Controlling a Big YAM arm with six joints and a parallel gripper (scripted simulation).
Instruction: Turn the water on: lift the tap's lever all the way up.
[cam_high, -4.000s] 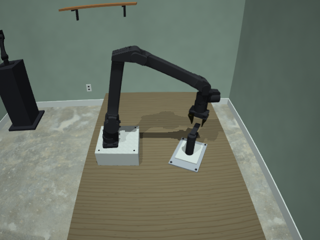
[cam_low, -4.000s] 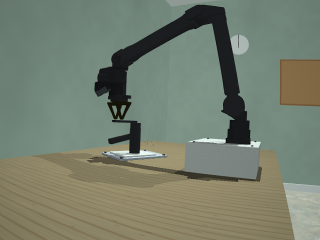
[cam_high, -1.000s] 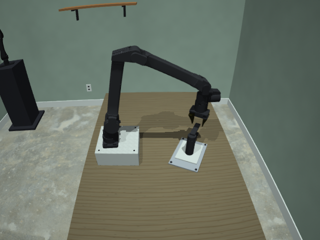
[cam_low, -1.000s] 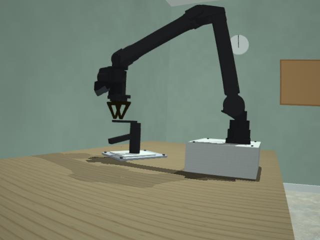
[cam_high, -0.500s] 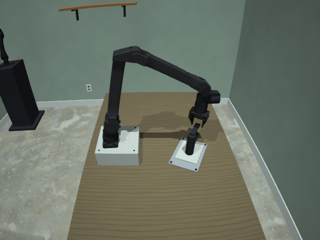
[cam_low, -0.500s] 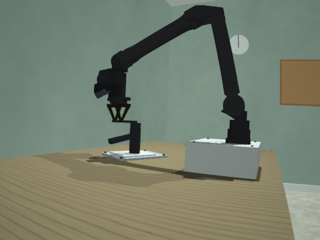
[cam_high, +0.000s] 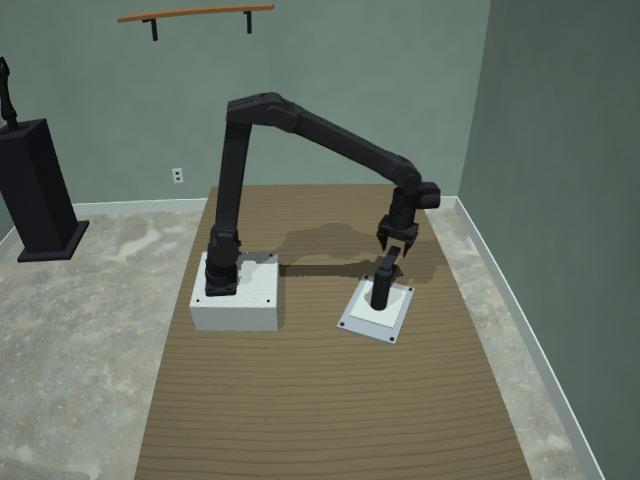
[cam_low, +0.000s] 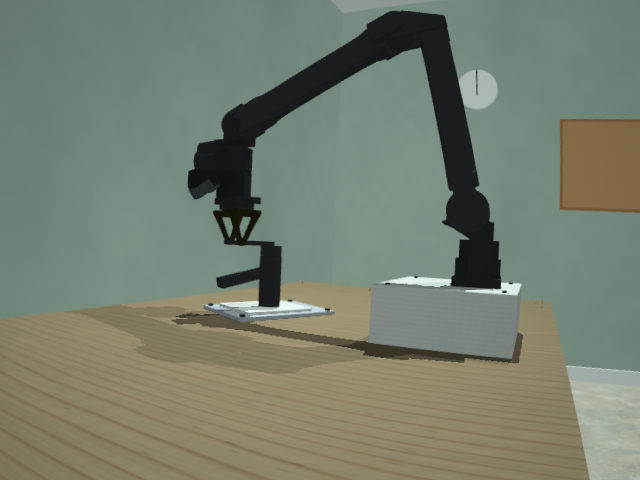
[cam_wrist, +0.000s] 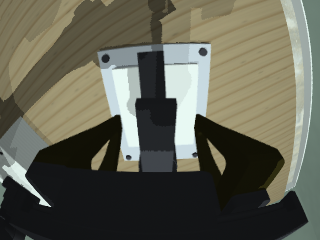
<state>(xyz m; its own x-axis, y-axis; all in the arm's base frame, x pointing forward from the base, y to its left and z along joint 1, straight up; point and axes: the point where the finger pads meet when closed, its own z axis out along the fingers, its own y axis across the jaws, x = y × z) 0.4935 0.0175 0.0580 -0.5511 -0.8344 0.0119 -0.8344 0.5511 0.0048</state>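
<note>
Now: the lever 2 cm behind my hand and 3 cm to the right of it. Round my hand: black tap (3 cm behind, 5 cm to the right, 6 cm below).
</note>
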